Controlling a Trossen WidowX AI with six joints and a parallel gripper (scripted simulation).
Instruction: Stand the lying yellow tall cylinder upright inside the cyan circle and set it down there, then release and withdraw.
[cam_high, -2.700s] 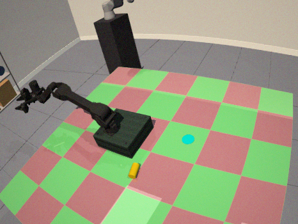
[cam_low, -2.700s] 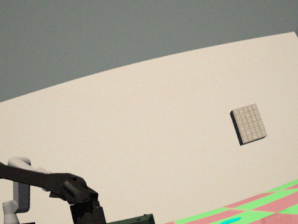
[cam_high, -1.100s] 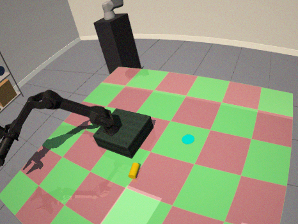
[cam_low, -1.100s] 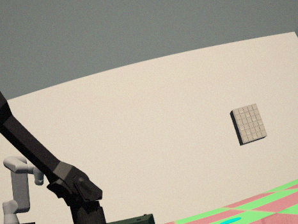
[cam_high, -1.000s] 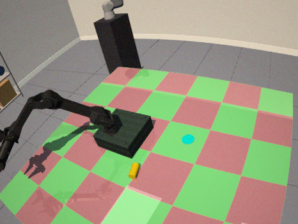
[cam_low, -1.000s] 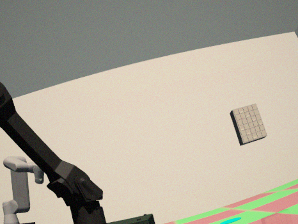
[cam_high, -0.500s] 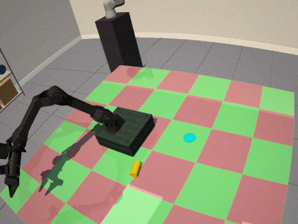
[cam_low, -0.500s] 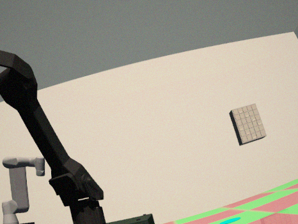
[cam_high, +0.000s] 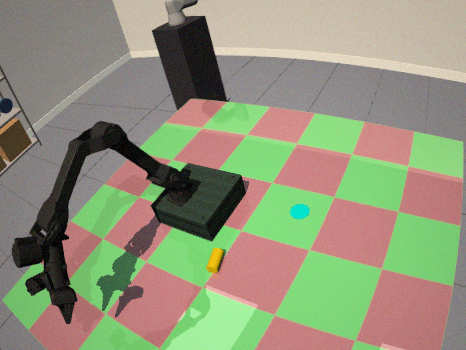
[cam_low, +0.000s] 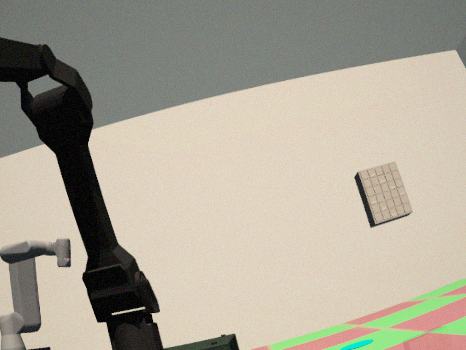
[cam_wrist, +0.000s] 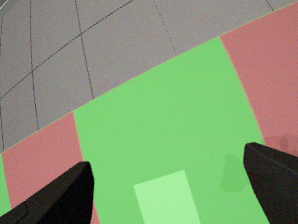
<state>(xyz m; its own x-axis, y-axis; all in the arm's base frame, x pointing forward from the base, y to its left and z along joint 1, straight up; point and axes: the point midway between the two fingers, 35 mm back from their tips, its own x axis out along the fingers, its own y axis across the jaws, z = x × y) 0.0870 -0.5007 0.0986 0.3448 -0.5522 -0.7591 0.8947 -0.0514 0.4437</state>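
The yellow cylinder is 110 mm ahead of my gripper tip, 420 mm to the left of it and 140 mm below it. From my gripper tip the other things lie so: cyan circle (220 mm ahead, 690 mm to the left, 150 mm below).
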